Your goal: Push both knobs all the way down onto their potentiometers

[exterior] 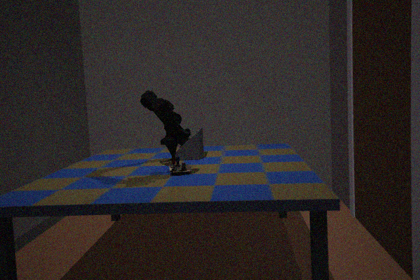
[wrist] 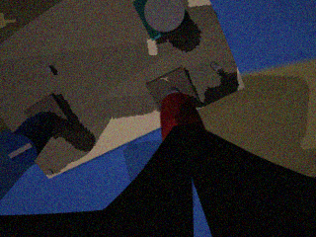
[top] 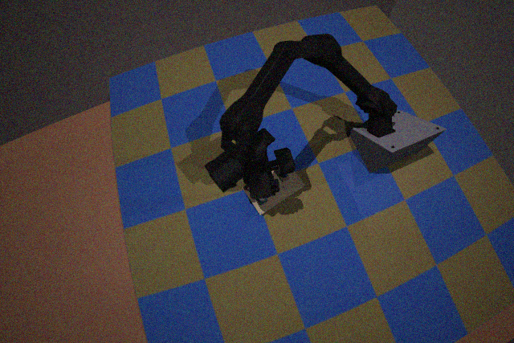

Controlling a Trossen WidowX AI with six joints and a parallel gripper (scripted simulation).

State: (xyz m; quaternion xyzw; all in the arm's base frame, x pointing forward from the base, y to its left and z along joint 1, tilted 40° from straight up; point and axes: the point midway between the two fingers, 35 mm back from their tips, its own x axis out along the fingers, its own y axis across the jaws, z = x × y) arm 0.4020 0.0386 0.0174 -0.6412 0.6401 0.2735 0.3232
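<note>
Right now the red knob is 1 cm below my gripper tip. Also, from my gripper tip: blue knob: 8 cm behind, 3 cm below.
</note>
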